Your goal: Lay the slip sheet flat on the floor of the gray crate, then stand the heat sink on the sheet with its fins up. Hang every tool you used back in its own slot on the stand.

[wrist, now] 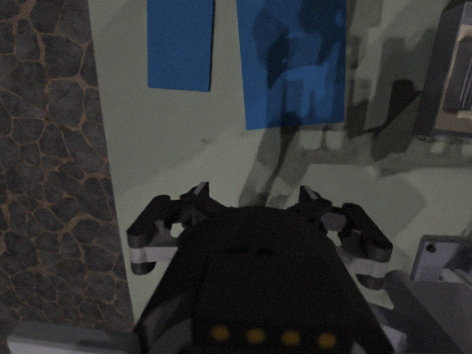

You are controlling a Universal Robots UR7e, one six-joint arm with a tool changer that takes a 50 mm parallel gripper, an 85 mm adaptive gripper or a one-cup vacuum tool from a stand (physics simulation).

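My gripper, the black adaptive one, is open with a wide gap and no object between its fingertips. It hangs over the table, to the left of the gray crate. The gray crate is cut off by the right edge of the view. Part of the slip sheet shows as a tan surface on the crate's floor. Part of the dark heat sink shows on the sheet inside the crate; its far side is out of view. A gray base plate with a bolt, apparently the tool stand's, shows at the lower right.
Two blue panels lie on the pale table at the top, left of the crate. The table's edge runs down the left side, with dark stone floor beyond. A gray bar crosses the lower left corner.
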